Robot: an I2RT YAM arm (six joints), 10 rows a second.
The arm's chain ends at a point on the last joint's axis. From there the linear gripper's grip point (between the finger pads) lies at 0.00 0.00 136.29 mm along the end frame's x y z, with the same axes.
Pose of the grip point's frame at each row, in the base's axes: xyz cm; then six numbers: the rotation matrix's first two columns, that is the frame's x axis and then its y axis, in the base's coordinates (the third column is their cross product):
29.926 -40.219 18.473 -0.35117 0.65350 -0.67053 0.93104 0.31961 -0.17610
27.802 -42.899 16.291 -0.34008 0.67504 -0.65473 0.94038 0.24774 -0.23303
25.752 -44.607 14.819 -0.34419 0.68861 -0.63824 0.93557 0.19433 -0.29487
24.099 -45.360 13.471 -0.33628 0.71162 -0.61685 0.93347 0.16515 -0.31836
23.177 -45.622 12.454 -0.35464 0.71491 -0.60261 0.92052 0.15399 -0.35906
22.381 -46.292 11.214 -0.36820 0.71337 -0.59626 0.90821 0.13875 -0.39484
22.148 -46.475 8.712 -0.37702 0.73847 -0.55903 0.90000 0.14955 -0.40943
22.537 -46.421 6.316 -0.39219 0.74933 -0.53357 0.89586 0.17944 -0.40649
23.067 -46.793 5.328 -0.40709 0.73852 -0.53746 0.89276 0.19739 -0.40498
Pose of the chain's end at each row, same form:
28.574 -30.868 28.295 -0.35117 0.65350 -0.67053 0.93104 0.31961 -0.17610
27.735 -33.428 26.091 -0.34008 0.67504 -0.65473 0.94038 0.24774 -0.23303
26.829 -35.086 24.511 -0.34419 0.68861 -0.63824 0.93557 0.19433 -0.29487
25.798 -36.053 23.281 -0.33628 0.71162 -0.61685 0.93347 0.16515 -0.31836
25.411 -36.326 22.167 -0.35464 0.71491 -0.60261 0.92052 0.15399 -0.35906
25.092 -36.930 20.740 -0.36820 0.71337 -0.59626 0.90821 0.13875 -0.39484
25.129 -37.514 18.539 -0.37702 0.73847 -0.55903 0.90000 0.14955 -0.40943
25.383 -37.734 16.424 -0.39219 0.74933 -0.53357 0.89586 0.17944 -0.40649
25.697 -38.007 15.409 -0.40709 0.73852 -0.53746 0.89276 0.19739 -0.40498

